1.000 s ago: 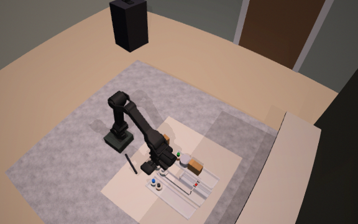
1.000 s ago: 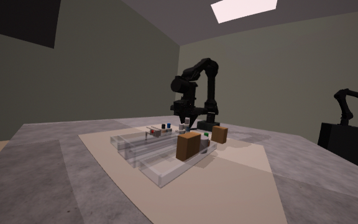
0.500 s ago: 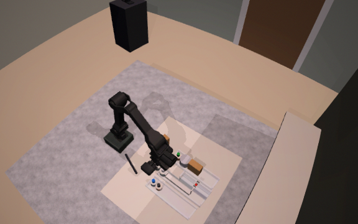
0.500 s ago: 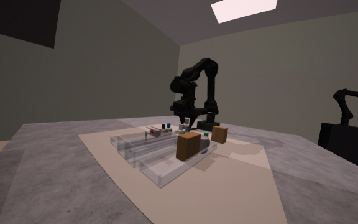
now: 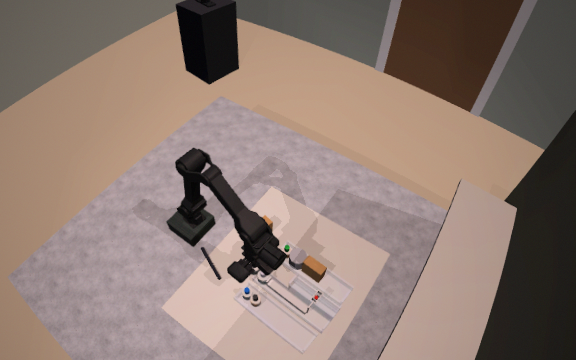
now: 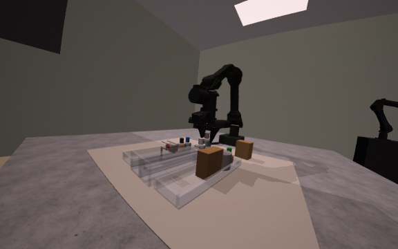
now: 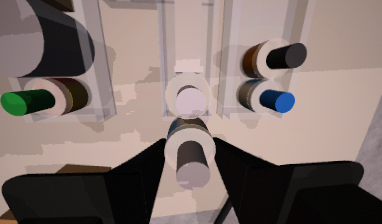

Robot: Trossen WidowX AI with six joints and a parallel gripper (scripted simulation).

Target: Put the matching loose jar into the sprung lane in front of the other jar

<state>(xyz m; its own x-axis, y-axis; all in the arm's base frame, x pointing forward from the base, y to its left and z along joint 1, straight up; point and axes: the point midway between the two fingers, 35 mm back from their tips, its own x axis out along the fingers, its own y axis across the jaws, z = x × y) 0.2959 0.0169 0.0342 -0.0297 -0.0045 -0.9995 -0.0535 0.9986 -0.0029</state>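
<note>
The grey cylinder lies 8 cm ahead of my gripper tip, 13 cm to the left of it and 2 cm below it. From my gripper tip the other things lie so: brown box: 15 cm ahead, 14 cm to the left, 1 cm below; then black stick: 14 cm behind, 8 cm to the right, 5 cm below; then pale pusher piece: 15 cm ahead, 4 cm to the left.
</note>
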